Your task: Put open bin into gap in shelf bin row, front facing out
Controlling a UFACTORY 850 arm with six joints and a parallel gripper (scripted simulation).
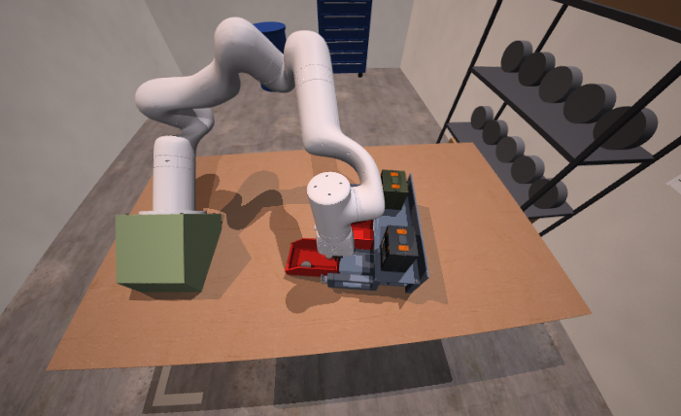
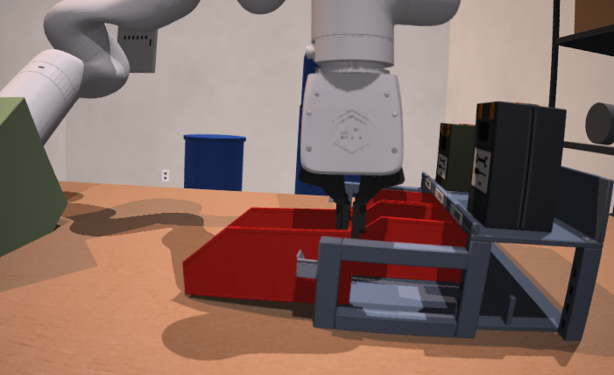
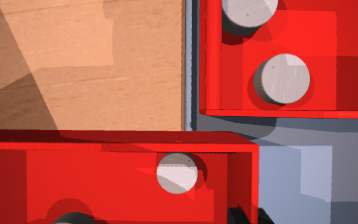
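The grey disc lies 100 mm behind my hand, 20 mm to the right of it and 70 mm below it. Also, from my hand: grey shelf (100 mm ahead, 110 mm to the left, 20 mm below).
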